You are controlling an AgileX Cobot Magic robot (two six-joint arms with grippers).
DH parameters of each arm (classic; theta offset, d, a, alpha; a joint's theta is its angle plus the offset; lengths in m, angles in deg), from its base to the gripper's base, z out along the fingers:
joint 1: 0 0.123 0 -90
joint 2: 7.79 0 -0.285 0
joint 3: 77.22 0 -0.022 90
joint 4: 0 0.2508 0 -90
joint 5: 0 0 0.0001 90
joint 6: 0 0.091 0 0
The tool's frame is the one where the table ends.
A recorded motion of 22 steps. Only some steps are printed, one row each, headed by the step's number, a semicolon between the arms.
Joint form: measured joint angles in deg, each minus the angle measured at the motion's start. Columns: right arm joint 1, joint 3, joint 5, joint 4, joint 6, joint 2; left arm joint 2, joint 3, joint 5, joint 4, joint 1, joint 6.
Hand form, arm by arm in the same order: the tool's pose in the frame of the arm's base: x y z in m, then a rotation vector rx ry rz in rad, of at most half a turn. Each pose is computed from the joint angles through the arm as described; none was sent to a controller.
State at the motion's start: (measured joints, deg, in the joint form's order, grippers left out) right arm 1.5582 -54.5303 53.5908 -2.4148 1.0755 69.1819; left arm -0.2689 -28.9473 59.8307 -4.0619 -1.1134 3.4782
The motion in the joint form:
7: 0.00 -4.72 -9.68 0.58 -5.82 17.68; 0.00 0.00 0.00 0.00 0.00 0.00
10: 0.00 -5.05 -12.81 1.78 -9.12 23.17; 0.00 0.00 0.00 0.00 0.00 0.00
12: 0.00 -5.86 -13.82 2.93 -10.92 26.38; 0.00 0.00 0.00 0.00 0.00 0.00
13: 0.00 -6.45 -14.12 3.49 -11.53 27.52; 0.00 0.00 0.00 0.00 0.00 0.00
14: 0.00 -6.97 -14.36 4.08 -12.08 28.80; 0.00 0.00 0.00 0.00 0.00 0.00
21: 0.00 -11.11 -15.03 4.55 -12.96 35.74; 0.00 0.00 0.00 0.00 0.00 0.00
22: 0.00 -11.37 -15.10 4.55 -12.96 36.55; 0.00 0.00 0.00 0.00 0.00 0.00
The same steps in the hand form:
7: 0.2992 0.0061 0.2474 -0.1754 2.7268 -0.0527; -0.0057 -0.0055 0.2802 0.0838 2.0148 -0.0582
10: 0.3154 0.0079 0.2214 -0.2414 2.7577 -0.0418; -0.0057 -0.0055 0.2802 0.0838 2.0148 -0.0582
12: 0.3246 0.0094 0.2077 -0.2692 2.7790 -0.0259; -0.0057 -0.0055 0.2802 0.0838 2.0148 -0.0582
13: 0.3287 0.0100 0.2040 -0.2753 2.7824 -0.0177; -0.0057 -0.0055 0.2802 0.0838 2.0148 -0.0582
14: 0.3326 0.0107 0.1991 -0.2798 2.7905 -0.0082; -0.0057 -0.0055 0.2802 0.0838 2.0148 -0.0582
21: 0.3562 0.0118 0.1758 -0.2963 2.8256 0.0005; -0.0057 -0.0055 0.2802 0.0838 2.0148 -0.0582
22: 0.3580 0.0119 0.1719 -0.2970 2.8339 0.0014; -0.0057 -0.0055 0.2802 0.0838 2.0148 -0.0582

